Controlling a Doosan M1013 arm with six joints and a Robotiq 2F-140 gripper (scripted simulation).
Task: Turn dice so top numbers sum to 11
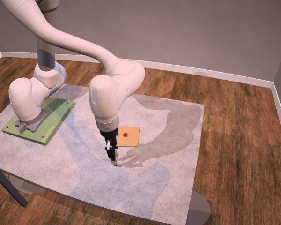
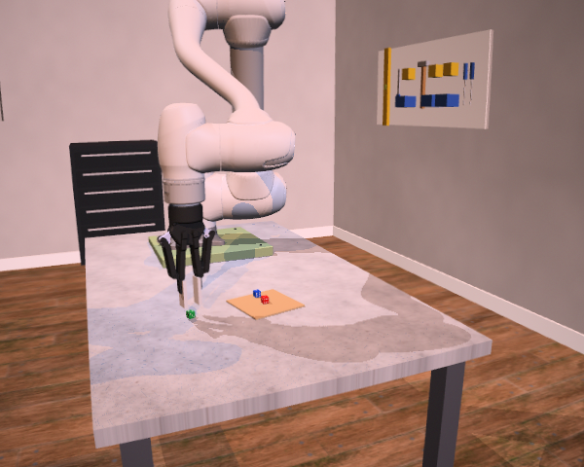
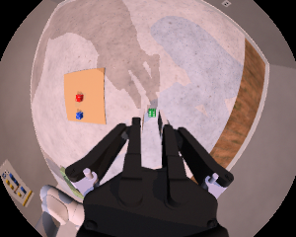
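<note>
Now: hand 60 mm above the green die. Round my hand: red die 30 mm behind, 180 mm to the left, 50 mm below; orange mat 30 mm behind, 180 mm to the left, 60 mm below; blue die 70 mm behind, 180 mm to the left, 50 mm below.
</note>
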